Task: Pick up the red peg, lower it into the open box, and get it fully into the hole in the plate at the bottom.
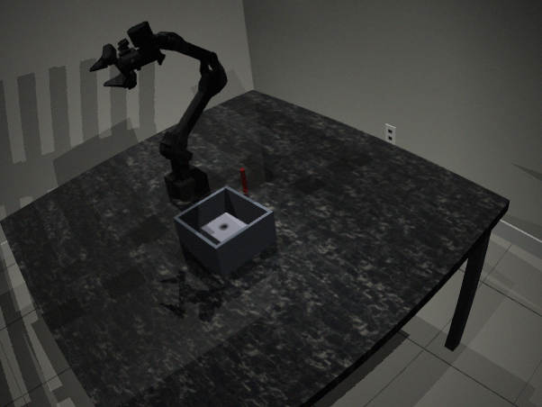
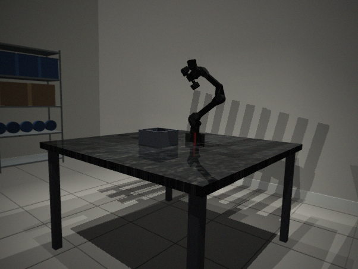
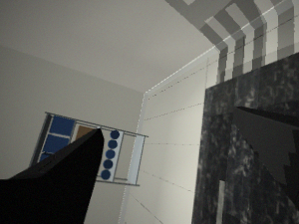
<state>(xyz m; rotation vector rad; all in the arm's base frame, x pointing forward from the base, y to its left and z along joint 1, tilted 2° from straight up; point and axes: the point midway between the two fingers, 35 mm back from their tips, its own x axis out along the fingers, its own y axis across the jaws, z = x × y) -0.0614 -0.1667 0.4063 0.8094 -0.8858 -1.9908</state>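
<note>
Right now the red peg is 410 mm below my gripper tip, 330 mm to the left of it and 230 mm ahead of it. Round my gripper tip: box: 430 mm below, 410 mm ahead, 170 mm to the left; plate: 410 mm below, 410 mm ahead, 170 mm to the left.
</note>
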